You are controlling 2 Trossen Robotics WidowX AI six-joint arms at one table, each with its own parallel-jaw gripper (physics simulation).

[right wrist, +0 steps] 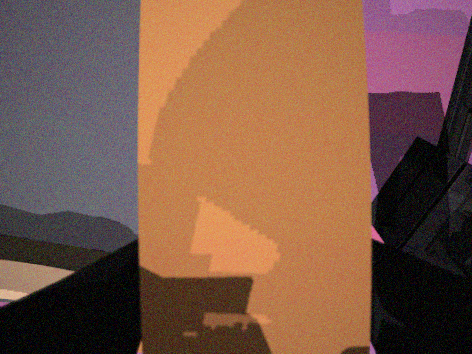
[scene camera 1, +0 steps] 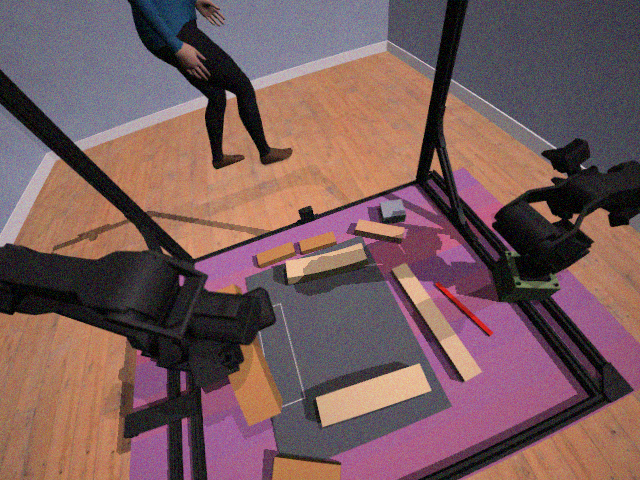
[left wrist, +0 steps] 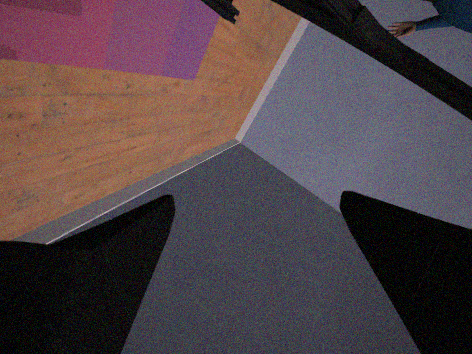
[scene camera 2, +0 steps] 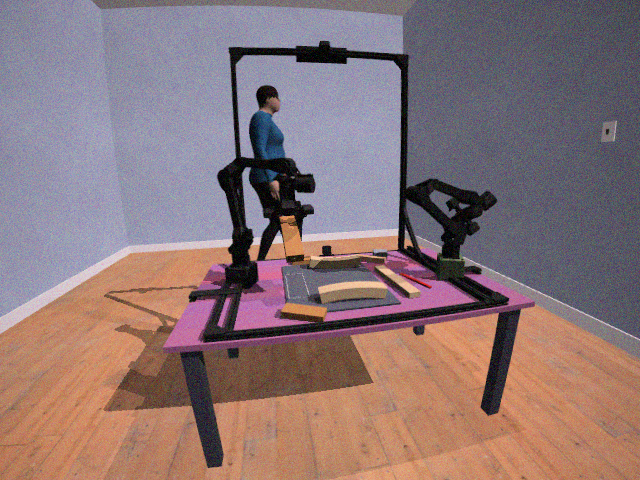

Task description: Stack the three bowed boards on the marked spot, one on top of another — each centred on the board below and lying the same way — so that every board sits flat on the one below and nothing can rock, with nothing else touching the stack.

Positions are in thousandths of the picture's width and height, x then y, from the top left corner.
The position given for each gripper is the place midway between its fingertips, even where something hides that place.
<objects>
The right gripper shows in the right wrist view (531, 688), in scene camera 1 (371, 699) and in scene camera 2 (452, 484); in the left wrist view it is out of frame.
</objects>
